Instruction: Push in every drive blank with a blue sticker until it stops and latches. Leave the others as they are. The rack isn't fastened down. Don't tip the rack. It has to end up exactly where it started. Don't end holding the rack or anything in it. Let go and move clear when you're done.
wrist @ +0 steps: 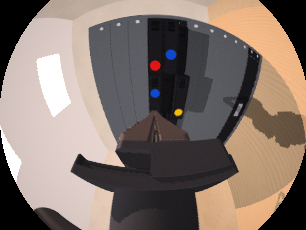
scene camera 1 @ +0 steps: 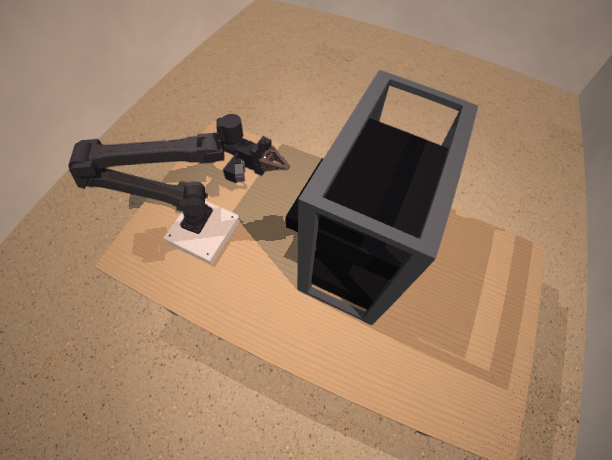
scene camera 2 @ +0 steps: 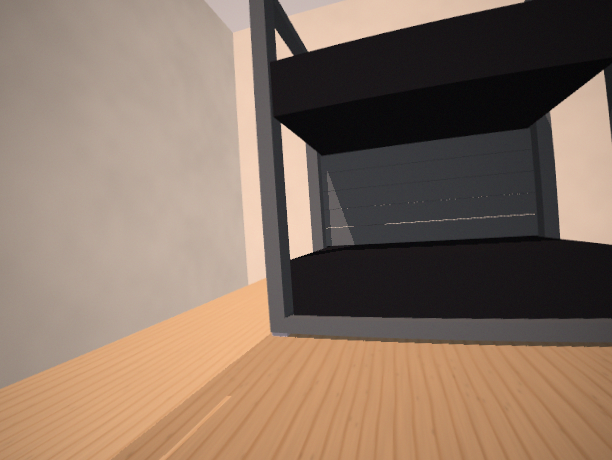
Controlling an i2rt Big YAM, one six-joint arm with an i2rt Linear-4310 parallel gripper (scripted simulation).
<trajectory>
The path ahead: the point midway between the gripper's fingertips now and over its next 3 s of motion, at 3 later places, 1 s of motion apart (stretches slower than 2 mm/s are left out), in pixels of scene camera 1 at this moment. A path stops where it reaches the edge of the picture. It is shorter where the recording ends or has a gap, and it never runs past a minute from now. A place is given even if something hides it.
The gripper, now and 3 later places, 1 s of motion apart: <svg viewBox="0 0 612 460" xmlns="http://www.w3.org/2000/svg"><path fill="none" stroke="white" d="M289 167L310 172L313 173L323 178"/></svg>
</trajectory>
